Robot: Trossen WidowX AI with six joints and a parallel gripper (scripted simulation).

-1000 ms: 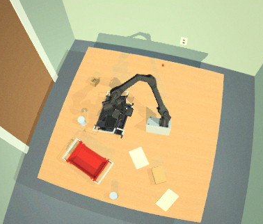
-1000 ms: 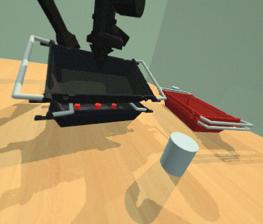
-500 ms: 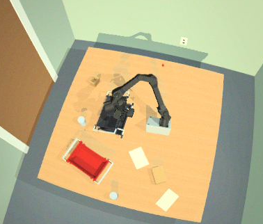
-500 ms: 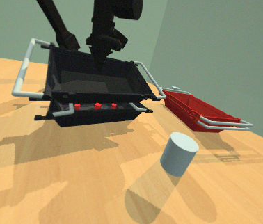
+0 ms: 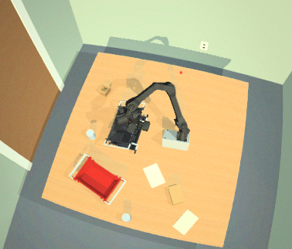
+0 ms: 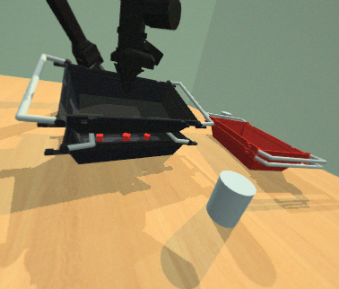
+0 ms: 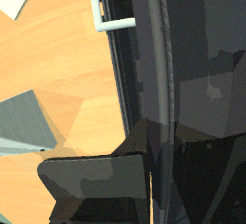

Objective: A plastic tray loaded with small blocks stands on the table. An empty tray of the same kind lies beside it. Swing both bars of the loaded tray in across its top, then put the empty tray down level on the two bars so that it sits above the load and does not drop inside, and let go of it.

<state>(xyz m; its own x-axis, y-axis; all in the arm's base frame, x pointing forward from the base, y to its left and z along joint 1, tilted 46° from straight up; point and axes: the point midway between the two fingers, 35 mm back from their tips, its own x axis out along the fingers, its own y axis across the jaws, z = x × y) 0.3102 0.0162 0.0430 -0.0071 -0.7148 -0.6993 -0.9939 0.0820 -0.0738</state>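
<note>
My gripper tip is 8 cm short of the black tray, 1 cm to the left of it and 1 cm below it.
</note>
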